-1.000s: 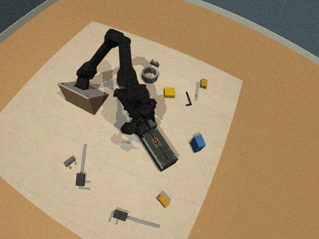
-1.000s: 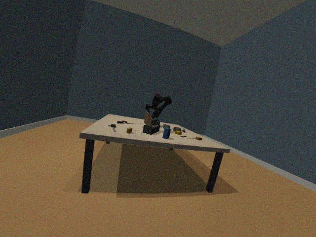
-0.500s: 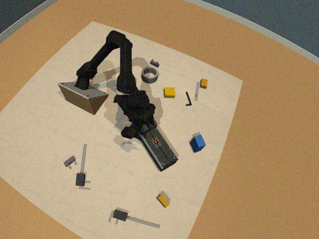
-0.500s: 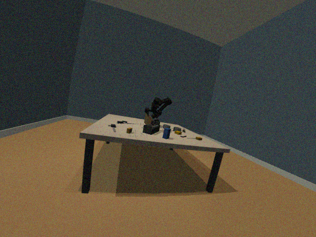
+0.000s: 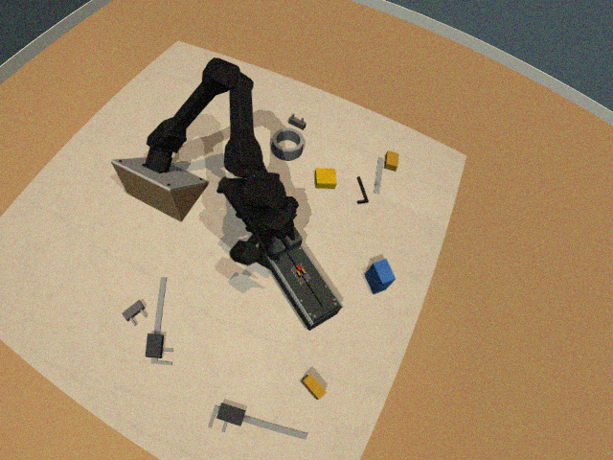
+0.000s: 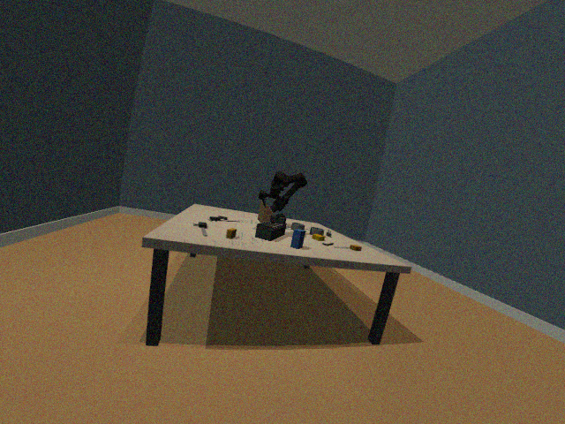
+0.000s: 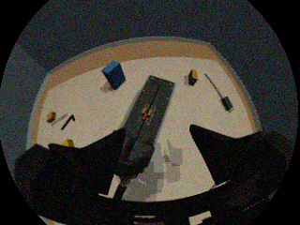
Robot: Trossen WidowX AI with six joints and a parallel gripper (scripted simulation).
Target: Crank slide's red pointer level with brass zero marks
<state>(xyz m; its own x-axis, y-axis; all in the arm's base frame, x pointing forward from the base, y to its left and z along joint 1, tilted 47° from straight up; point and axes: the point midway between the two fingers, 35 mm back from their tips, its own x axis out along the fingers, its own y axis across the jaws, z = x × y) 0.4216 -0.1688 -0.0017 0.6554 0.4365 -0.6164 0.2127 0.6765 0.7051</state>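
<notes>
The crank handle lies 110 mm behind my gripper tip, 100 mm to the left of it and 40 mm below it. From my gripper tip the other things lie so: yellow block (350 mm to the left, 140 mm below); then red pointer (40 mm ahead, 10 mm to the left, 70 mm below); then blue cube (250 mm ahead, 90 mm to the left, 110 mm below).
</notes>
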